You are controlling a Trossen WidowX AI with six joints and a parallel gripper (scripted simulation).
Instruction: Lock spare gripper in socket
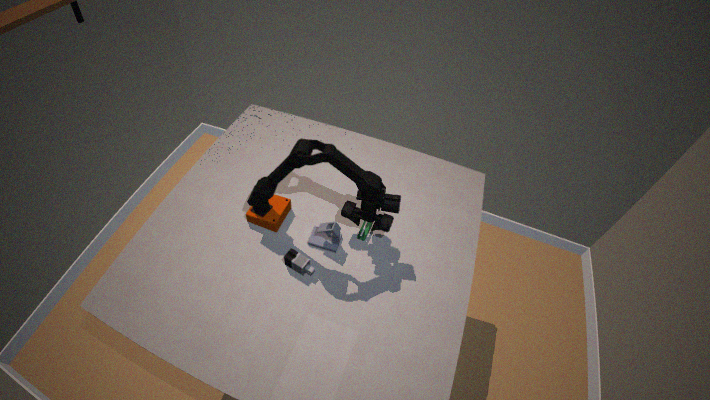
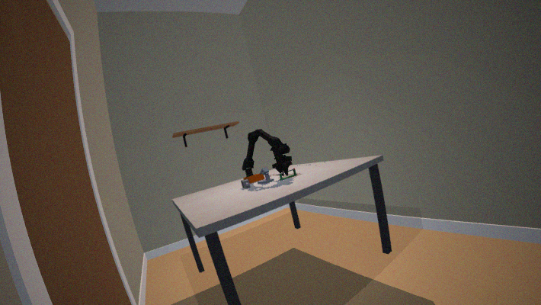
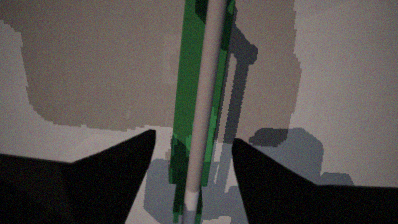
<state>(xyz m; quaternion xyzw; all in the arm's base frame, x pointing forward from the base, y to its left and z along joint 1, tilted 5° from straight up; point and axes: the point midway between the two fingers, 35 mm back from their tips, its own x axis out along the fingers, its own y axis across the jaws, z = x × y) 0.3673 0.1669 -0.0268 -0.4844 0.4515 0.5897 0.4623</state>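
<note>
Now: the green pin rest 20 mm to the left of my gripper tip. Round my gripper tip: spare gripper 110 mm behind, 270 mm to the right, 10 mm above; mount 90 mm behind, 120 mm to the right, 30 mm above.
</note>
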